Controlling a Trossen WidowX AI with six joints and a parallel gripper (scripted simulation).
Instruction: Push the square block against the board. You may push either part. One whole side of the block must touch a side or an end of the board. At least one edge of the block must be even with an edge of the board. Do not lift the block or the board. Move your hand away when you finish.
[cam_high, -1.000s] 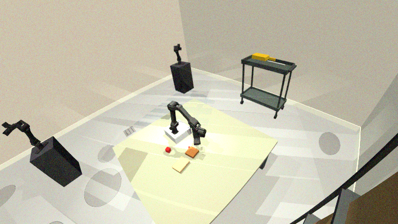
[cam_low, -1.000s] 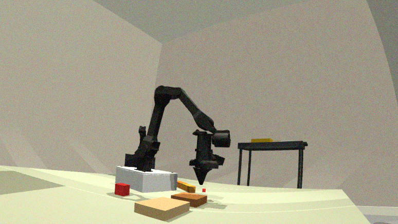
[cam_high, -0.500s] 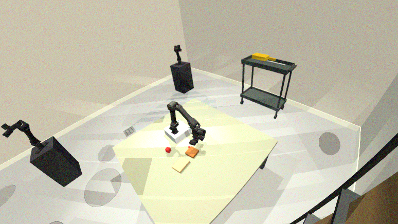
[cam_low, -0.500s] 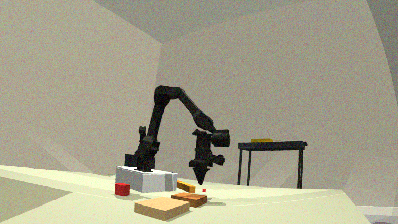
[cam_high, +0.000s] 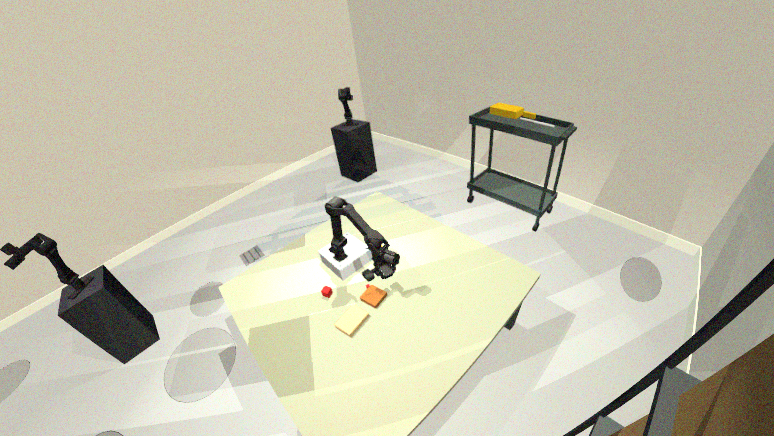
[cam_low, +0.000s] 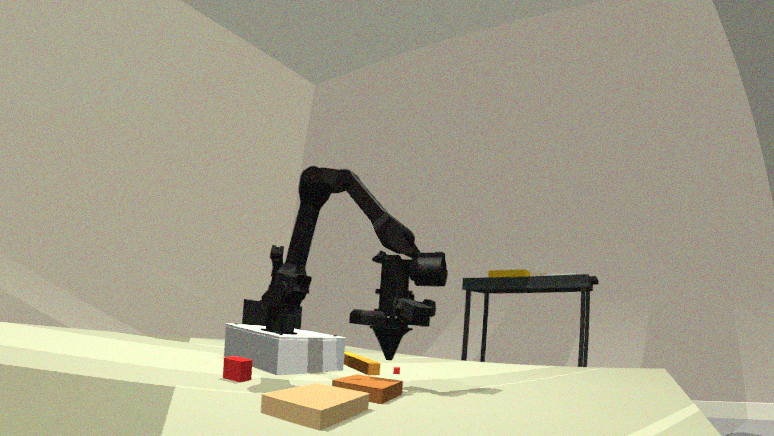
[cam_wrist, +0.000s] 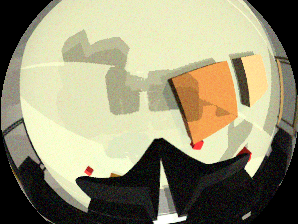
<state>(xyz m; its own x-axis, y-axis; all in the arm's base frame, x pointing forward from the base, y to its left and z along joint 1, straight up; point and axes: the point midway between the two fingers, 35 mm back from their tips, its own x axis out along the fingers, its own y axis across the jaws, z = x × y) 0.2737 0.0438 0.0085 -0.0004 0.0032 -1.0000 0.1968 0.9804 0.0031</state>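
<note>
The square orange block is 10 mm ahead of my gripper tip, 90 mm to the right of it and 50 mm below it. From my gripper tip the other things lie so: orange piece 190 mm behind, 170 mm to the left, 40 mm below; tan block 30 mm ahead, 250 mm to the right, 50 mm below.
</note>
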